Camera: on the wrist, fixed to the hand. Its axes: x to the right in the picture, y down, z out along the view.
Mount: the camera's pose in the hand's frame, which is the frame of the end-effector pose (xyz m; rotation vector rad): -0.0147 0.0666 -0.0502 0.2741 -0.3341 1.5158
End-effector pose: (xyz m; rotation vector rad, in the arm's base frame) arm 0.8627 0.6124 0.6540 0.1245 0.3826 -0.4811
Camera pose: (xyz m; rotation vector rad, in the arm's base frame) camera 0.8657 0.6876 0.6152 0.5328 -0.1708 0.9455
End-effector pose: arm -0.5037 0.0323 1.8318 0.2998 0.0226 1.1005
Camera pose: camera -0.5769 0.0586 1.7984 0.7994 -0.4184 2.5372
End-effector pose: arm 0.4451 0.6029 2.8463 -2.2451 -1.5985 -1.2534
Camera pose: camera 0.4710 0.5369 2.8925 -2.4448 0.1920 -0.1994
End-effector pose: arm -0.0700 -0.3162 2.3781 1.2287 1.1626 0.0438
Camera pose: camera -0.0767 -0.2624 2.4432 2.0112 -0.2584 0.7875
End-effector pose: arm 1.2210 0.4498 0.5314 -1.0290 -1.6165 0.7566
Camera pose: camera 1.2876 0.4647 0.4813 -1.9211 -0.6531 2.1293
